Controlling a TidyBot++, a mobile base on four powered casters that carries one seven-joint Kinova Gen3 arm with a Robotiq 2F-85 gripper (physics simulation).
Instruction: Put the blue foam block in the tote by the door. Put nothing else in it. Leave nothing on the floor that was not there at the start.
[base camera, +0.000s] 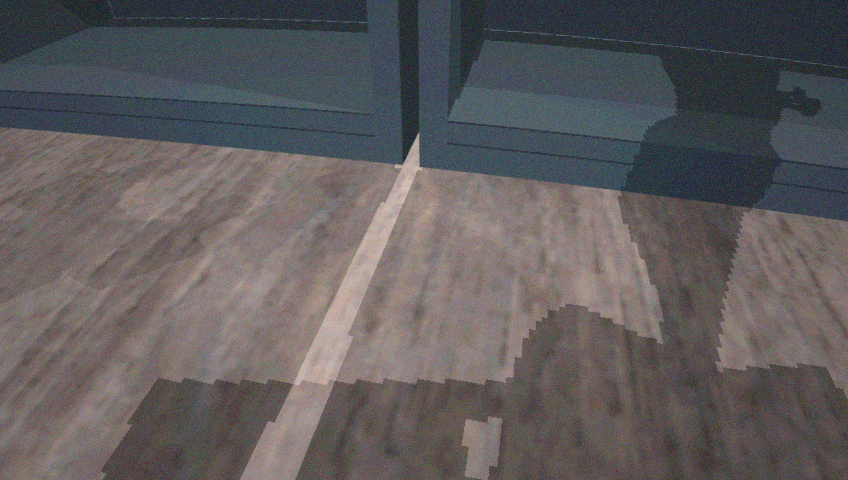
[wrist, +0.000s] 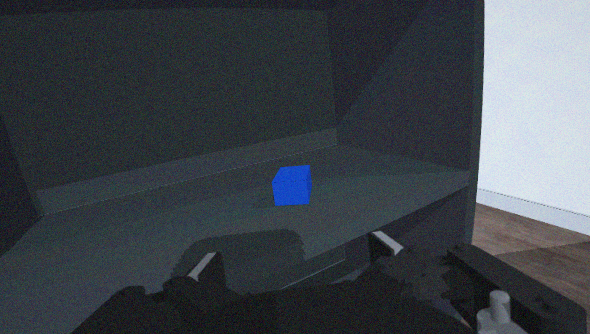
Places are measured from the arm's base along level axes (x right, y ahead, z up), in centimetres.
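Pixels of known places: gripper, fingertip midpoint: (wrist: 296, 259).
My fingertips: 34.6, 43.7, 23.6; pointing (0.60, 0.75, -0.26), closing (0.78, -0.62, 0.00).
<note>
Behind a point stands the place of what it marks, as x, y, z.
The blue foam block (wrist: 292, 186) @[54.1, 67.3, 17.1] rests on a dark shelf board (wrist: 370, 197) @[63.6, 58.2, 13.7] inside a dark cabinet, towards its right side wall, in the wrist view. My gripper (wrist: 296, 259) @[34.7, 43.7, 23.6] is open, with its two fingertips wide apart and nothing between them. It is on the near side of the block and apart from it, over the front part of the shelf. The block and the gripper do not show in the base camera view. The tote by the door does not show in either view.
Two blue-grey cabinet units (base camera: 385, 77) @[-3.8, 69.4, -26.8] (base camera: 433, 89) @[2.3, 68.0, -27.9] stand side by side with a narrow gap between them. The robot's shadow falls on the wooden floor (base camera: 196, 333) @[-21.3, 38.7, -39.6] and the right unit. A white wall (wrist: 535, 100) @[188.5, 47.8, 18.7] stands right of the cabinet.
</note>
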